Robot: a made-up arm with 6 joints. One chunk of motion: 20 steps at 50 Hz.
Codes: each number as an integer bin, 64 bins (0 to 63) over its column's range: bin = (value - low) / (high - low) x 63, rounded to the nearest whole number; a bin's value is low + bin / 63 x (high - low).
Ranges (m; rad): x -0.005..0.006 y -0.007..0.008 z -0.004..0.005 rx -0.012..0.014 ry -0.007..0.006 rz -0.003..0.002
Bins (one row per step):
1: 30 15 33 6 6 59
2: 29 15 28 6 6 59
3: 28 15 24 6 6 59
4: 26 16 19 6 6 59
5: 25 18 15 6 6 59
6: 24 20 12 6 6 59
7: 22 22 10 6 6 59
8: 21 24 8 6 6 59
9: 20 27 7 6 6 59
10: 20 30 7 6 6 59
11: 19 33 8 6 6 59
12: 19 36 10 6 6 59
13: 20 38 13 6 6 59
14: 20 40 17 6 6 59
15: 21 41 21 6 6 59
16: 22 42 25 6 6 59
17: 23 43 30 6 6 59
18: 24 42 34 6 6 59
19: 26 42 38 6 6 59
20: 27 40 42 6 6 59
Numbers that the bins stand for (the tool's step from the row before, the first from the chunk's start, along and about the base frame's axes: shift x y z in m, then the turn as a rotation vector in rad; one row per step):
1: 0.00024 -0.00343 0.00071 -0.00952 -0.00576 0.00168
2: 0.00006 -0.00343 0.00000 -0.00952 -0.00576 0.00168
3: -0.00011 -0.00343 -0.00057 -0.00952 -0.00576 0.00168
4: -0.00046 -0.00319 -0.00129 -0.00952 -0.00576 0.00168
5: -0.00063 -0.00271 -0.00186 -0.00952 -0.00576 0.00168
6: -0.00081 -0.00224 -0.00229 -0.00952 -0.00576 0.00168
7: -0.00116 -0.00176 -0.00257 -0.00952 -0.00576 0.00168
8: -0.00133 -0.00129 -0.00286 -0.00952 -0.00576 0.00168
9: -0.00151 -0.00057 -0.00300 -0.00952 -0.00576 0.00168
10: -0.00151 0.00014 -0.00300 -0.00952 -0.00576 0.00168
11: -0.00168 0.00086 -0.00286 -0.00952 -0.00576 0.00168
12: -0.00168 0.00157 -0.00257 -0.00952 -0.00576 0.00168
13: -0.00151 0.00205 -0.00214 -0.00952 -0.00576 0.00168
14: -0.00151 0.00252 -0.00157 -0.00952 -0.00576 0.00168
15: -0.00133 0.00276 -0.00100 -0.00952 -0.00576 0.00168
16: -0.00116 0.00300 -0.00043 -0.00952 -0.00576 0.00168
17: -0.00098 0.00324 0.00029 -0.00952 -0.00576 0.00168
18: -0.00081 0.00300 0.00086 -0.00952 -0.00576 0.00168
19: -0.00046 0.00300 0.00143 -0.00952 -0.00576 0.00168
20: -0.00029 0.00252 0.00200 -0.00952 -0.00576 0.00168

